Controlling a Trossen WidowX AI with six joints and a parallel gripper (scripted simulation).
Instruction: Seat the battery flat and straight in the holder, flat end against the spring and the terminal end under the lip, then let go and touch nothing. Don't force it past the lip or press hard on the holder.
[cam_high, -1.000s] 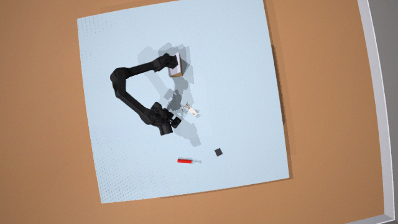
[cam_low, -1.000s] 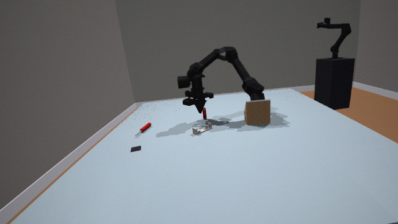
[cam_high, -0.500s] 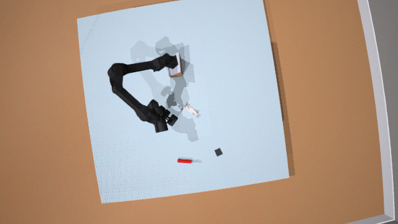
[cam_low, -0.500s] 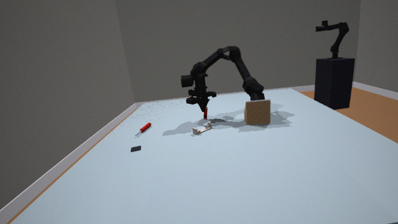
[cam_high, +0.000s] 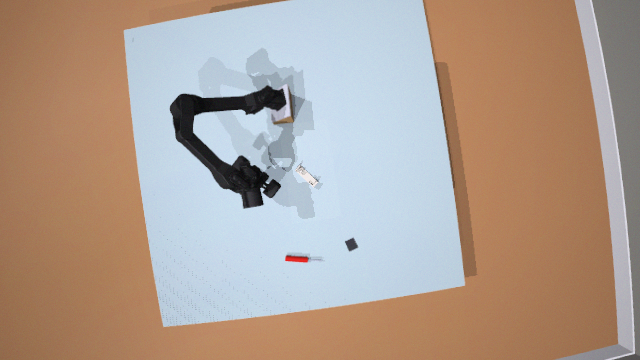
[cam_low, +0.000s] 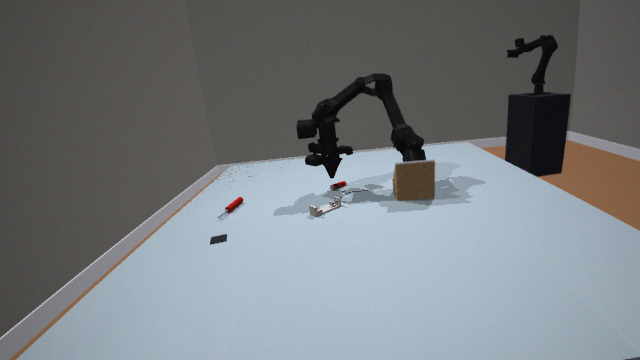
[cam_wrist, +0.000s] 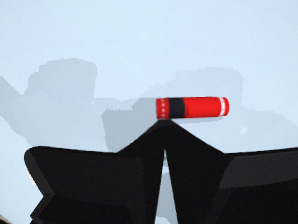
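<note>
My gripper tip is 2 cm past the battery, 1 cm to the left of it and 3 cm above it. From my gripper tip the other things lie so: red-handled screwdriver: 37 cm ahead, 9 cm to the left, 3 cm below; then black square block: 35 cm ahead, 28 cm to the left, 4 cm below.
</note>
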